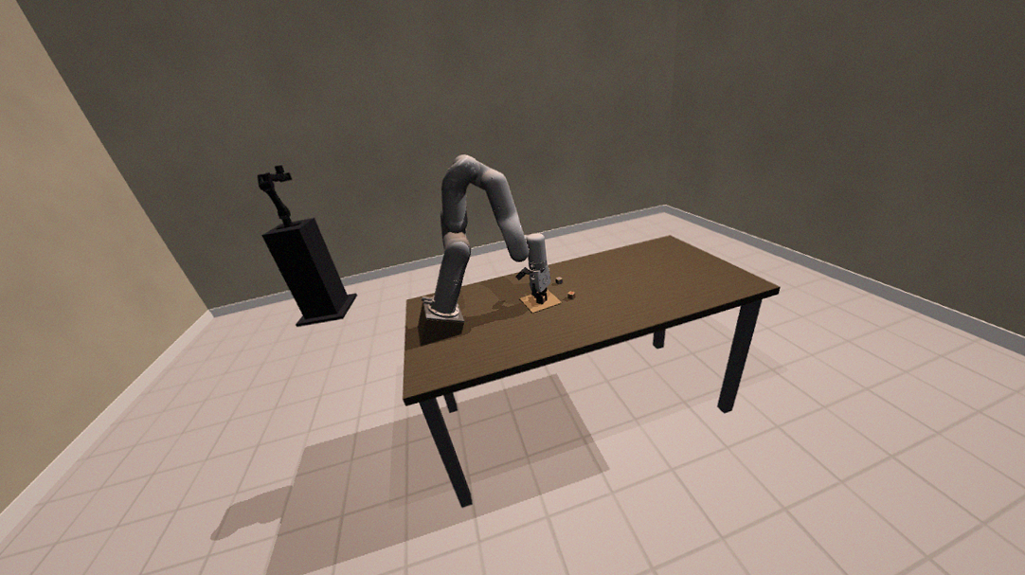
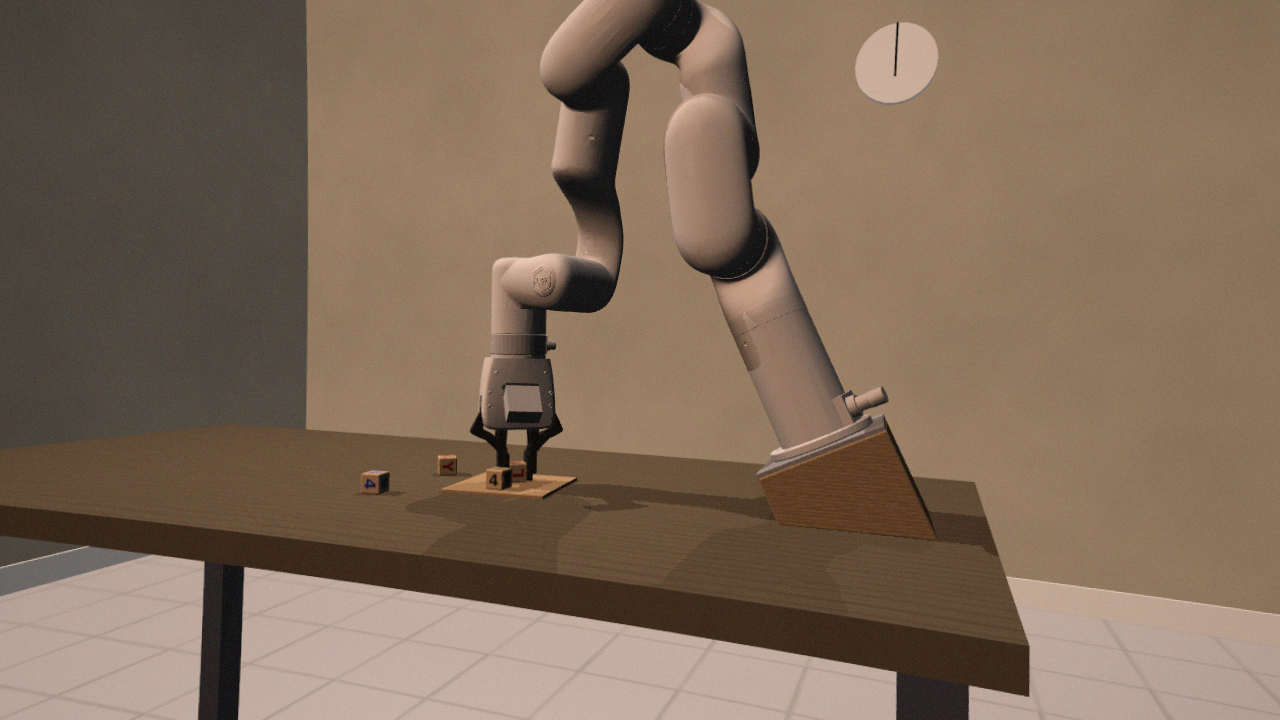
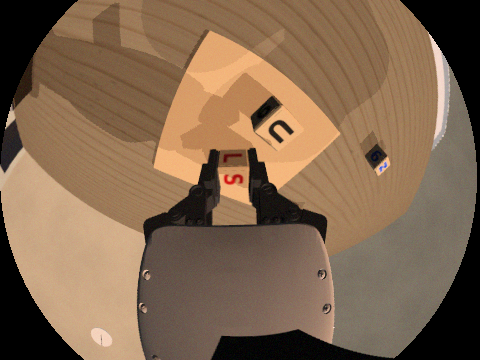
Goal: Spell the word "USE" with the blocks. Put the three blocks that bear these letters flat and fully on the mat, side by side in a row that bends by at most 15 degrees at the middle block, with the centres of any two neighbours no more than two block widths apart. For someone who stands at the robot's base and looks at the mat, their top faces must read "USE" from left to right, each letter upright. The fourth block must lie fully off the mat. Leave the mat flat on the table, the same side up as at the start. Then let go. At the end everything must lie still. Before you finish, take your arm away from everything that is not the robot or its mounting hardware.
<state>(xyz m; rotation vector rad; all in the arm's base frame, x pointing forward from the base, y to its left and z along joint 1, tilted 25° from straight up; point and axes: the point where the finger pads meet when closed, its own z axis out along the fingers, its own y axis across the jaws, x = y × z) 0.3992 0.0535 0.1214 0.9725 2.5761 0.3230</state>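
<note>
The tan mat lies 20 mm to the left of my hand, 20 mm below it and 10 mm behind it.
</note>
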